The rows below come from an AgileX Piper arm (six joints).
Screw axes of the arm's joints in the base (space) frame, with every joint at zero. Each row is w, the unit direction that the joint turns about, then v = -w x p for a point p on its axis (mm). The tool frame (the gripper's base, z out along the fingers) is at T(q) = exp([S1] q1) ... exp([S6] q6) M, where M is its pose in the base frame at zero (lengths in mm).
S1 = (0, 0, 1, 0, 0, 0)
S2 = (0, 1, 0, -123, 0, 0)
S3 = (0, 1, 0, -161.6, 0, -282.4)
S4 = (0.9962, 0, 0.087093, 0, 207.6, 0)
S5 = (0, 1, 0, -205.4, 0, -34.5)
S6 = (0.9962, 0, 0.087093, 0, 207.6, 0)
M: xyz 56.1 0 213.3 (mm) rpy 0 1.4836 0 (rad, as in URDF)
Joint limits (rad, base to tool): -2.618..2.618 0..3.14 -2.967..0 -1.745..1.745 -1.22..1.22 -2.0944..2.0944
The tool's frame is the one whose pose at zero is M.
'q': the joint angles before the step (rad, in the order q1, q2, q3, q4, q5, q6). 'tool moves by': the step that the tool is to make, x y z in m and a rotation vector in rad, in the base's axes. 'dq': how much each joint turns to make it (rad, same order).
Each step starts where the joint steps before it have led.
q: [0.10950, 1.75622, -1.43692, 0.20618, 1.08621, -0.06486]
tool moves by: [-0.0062, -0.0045, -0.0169, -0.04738, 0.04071, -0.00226]
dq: [-0.00008, 0.00002, 0.06176, -0.04601, -0.01826, 0.01139]
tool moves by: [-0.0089, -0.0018, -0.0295, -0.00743, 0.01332, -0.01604]
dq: [0.00001, -0.00016, 0.12037, 0.00002, -0.10754, -0.00004]
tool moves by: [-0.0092, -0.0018, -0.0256, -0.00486, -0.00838, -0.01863]
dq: [0.00022, 0.00017, 0.10972, 0.00323, -0.11928, 0.00026]
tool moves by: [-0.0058, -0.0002, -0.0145, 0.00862, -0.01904, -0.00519]
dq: [-0.00010, 0.00001, 0.06668, 0.02199, -0.08540, -0.01974]
